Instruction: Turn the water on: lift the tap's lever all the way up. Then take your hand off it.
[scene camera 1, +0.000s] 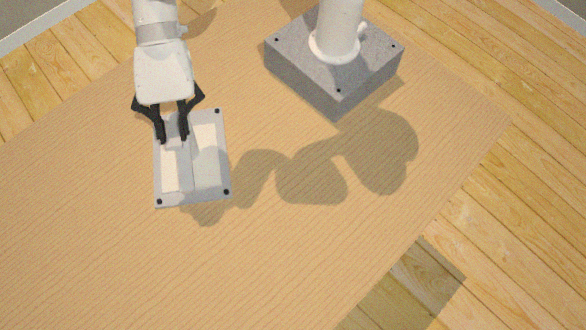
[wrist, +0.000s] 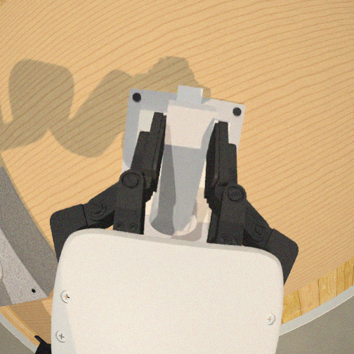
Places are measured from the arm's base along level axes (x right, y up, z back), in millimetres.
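Where they show: gripper, fingertip midpoint: (scene camera 1: 174, 141); arm's base, link origin: (scene camera 1: 334, 45).
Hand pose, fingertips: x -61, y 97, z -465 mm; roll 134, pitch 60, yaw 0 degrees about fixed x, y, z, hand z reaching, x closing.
Observation:
Each offset is from my fingertips to the top centre of the thing. "spot": to the spot under its first point. Level surfaces: height alone.
The tap's pale grey lever (scene camera 1: 174, 128) (wrist: 184, 167) is a broad bar, and its free end looks raised above the spout. My gripper (scene camera 1: 173, 140) (wrist: 188, 130) is shut on the lever, with one black finger along each side. The spout {dx +14, dy -95, dz +8 mm} (scene camera 1: 185, 172) (wrist: 190, 93) is a narrow grey bar that sticks out beyond the lever's end in the wrist view. The tap stands on a light grey plate {spot: dx -23, dy -186, dz -15 mm} (scene camera 1: 192, 199) (wrist: 132, 117) with pale panels and dark corner screws. The lever's root is partly hidden, and its exact tilt is hard to tell.
A grey block (scene camera 1: 300, 46) (wrist: 20, 280) carries the robot's white base column (scene camera 1: 337, 30), right of the tap in the scene view. The wooden table {dy -194 mm} (scene camera 1: 280, 250) (wrist: 295, 70) bears the arm's shadow. The table's edge runs along the right side of the scene view.

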